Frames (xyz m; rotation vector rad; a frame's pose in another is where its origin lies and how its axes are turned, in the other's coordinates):
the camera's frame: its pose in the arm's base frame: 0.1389 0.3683 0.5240 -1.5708 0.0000 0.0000
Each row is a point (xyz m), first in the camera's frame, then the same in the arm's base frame.
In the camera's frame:
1: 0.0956 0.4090 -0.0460
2: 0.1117 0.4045 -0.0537
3: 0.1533 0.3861 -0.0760
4: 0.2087 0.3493 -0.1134
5: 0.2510 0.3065 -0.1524
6: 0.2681 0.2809 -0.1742
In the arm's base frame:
1: 0.2345 0.3223 0.1150
2: 0.2506 0.3146 0.1195
3: 0.2922 0.2923 0.1379
4: 0.3476 0.2549 0.1747
5: 0.3899 0.2159 0.2175
6: 0.4070 0.1941 0.2431

